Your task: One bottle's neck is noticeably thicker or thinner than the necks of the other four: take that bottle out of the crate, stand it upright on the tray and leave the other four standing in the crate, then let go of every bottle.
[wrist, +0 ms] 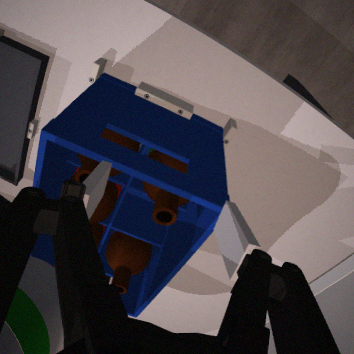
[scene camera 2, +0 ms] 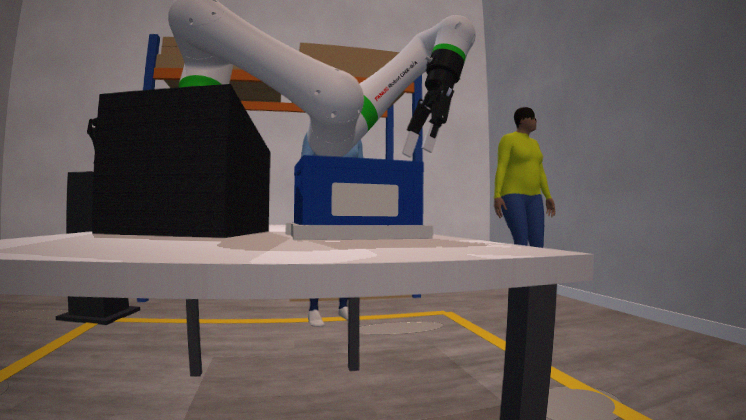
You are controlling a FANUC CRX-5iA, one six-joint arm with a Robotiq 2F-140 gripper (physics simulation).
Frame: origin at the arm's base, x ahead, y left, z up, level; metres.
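Seen in the pictures: gripper, between the fingertips: [wrist: 164, 197] [scene camera 2: 416, 152]; arm's base, origin of its link: [scene camera 2: 196, 118].
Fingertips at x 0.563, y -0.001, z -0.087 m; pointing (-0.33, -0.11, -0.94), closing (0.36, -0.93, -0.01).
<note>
Pixels of each thing's top centre, then the offset from my fingertips to it. "*": a spot on its surface instead.
- blue crate, centre of its top: [wrist: 100, 253] [scene camera 2: 355, 163] 0.150 m back, 0.014 m right, 0.032 m down
- third bottle, a spot on its surface: [wrist: 82, 175] * 0.070 m back, 0.056 m left, 0.044 m down
- more brown glass, centre of its top: [wrist: 70, 234] 0.163 m back, 0.026 m left, 0.044 m down
- dark tray, a spot on its surface: [wrist: 37, 82] * 0.110 m back, 0.181 m left, 0.191 m down
My gripper [scene camera 2: 419, 144] [wrist: 164, 197] is open and empty, raised above the blue crate [scene camera 2: 365, 169] [wrist: 80, 117]. In the wrist view, brown bottles stand in the crate's compartments. One bottle [wrist: 165, 200] on the right has a wide mouth towards the camera. The neck of another bottle [wrist: 129, 250], lower in the view, looks narrower. A third bottle [wrist: 82, 175] is at the upper left, and more brown glass [wrist: 105, 202] is partly hidden by the left finger. Not all necks show. The dark tray [wrist: 37, 82] with a black rim lies left of the crate.
Pale brackets [wrist: 162, 100] surround the crate's foot on the white table [scene camera 2: 208, 276]. A tall black box [scene camera 2: 161, 166] stands left of the crate in the scene view. A person in yellow [scene camera 2: 522, 164] stands beyond the table at the right. Shelving [scene camera 2: 149, 62] is behind.
</note>
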